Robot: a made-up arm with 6 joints. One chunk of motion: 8 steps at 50 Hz.
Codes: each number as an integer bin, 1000 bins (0 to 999) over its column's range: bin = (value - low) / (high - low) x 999, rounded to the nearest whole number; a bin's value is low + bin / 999 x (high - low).
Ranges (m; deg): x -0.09..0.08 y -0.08..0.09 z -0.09..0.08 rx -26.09..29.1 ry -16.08..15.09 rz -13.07..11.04
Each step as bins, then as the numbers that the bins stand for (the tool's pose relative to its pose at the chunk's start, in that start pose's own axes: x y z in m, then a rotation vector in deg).
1 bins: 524 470 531 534 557 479
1 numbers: -0.0008 0.0000 0.0004 3.41 1.30 -1.51
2 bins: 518 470 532 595 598 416
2 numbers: -0.0019 0.0000 0.0005 6.78 2.58 -3.03
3 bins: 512 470 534 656 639 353
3 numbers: -0.0029 0.0000 0.0009 10.15 3.86 -4.55
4 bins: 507 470 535 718 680 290
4 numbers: -0.0037 0.0000 0.0010 13.58 5.14 -6.07
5 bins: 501 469 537 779 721 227
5 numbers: -0.0047 -0.0002 0.0014 16.95 6.42 -7.59
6 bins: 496 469 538 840 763 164
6 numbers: -0.0056 -0.0002 0.0016 20.32 7.73 -9.11
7 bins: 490 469 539 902 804 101
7 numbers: -0.0066 -0.0002 0.0017 23.74 9.01 -10.63
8 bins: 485 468 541 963 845 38
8 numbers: -0.0075 -0.0004 0.0021 27.11 10.29 -12.15
